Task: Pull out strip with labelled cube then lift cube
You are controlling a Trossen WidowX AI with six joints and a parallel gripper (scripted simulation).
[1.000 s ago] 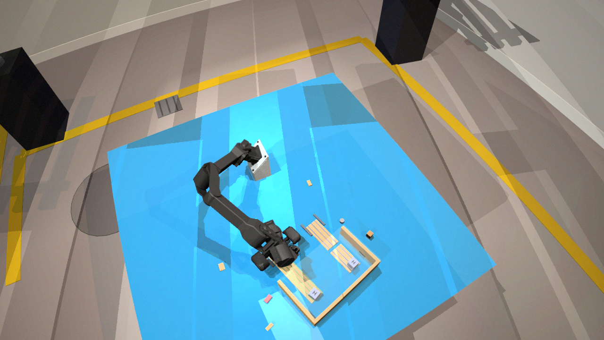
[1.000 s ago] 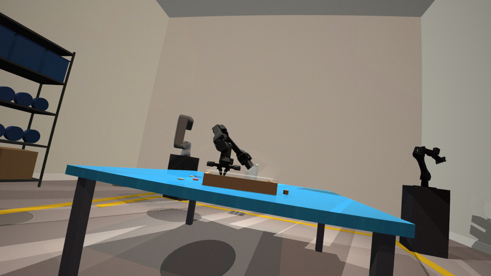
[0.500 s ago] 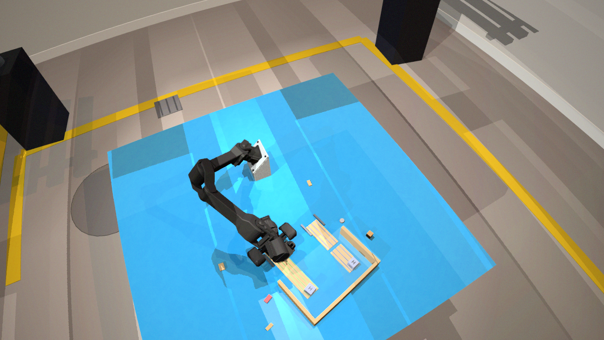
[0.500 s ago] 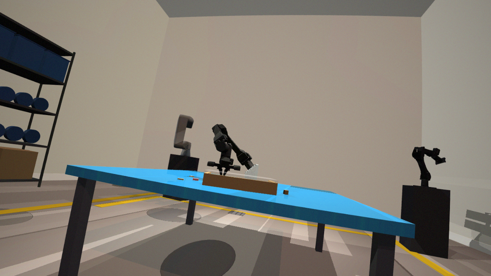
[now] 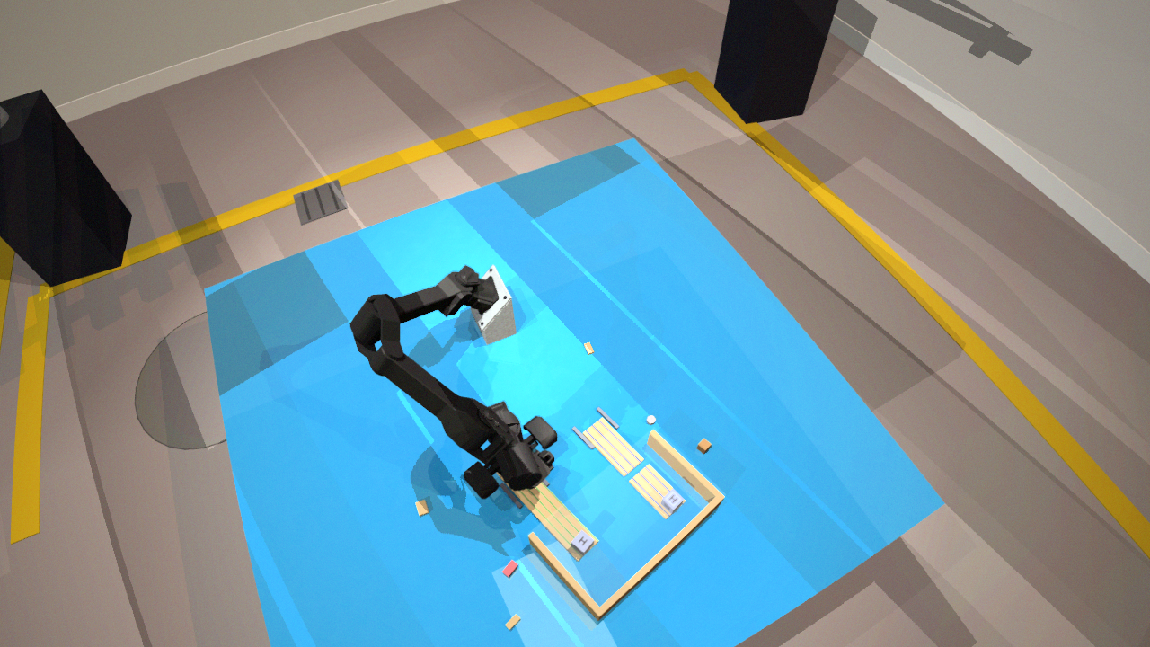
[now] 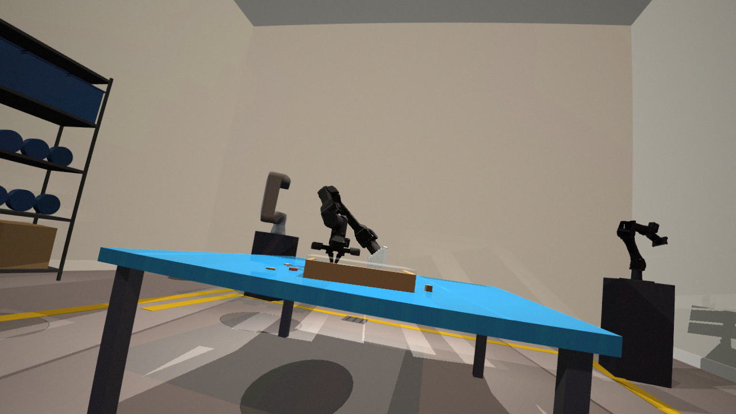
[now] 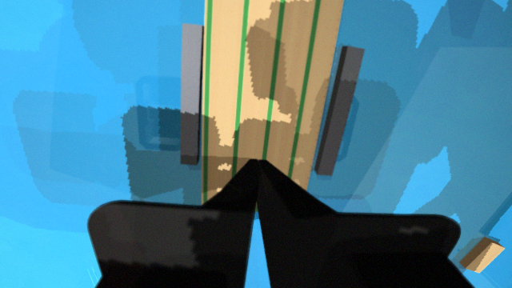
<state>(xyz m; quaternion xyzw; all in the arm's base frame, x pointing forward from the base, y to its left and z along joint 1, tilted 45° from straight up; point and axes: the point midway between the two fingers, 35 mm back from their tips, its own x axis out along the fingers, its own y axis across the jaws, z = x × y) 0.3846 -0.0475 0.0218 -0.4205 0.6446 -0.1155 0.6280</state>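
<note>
The strip lies 80 mm ahead of my gripper tip and 40 mm to the left of it. The rest, counted from my gripper tip: brown cube 70 mm ahead, 380 mm to the left; then red piece 180 mm ahead, 60 mm to the right.
</note>
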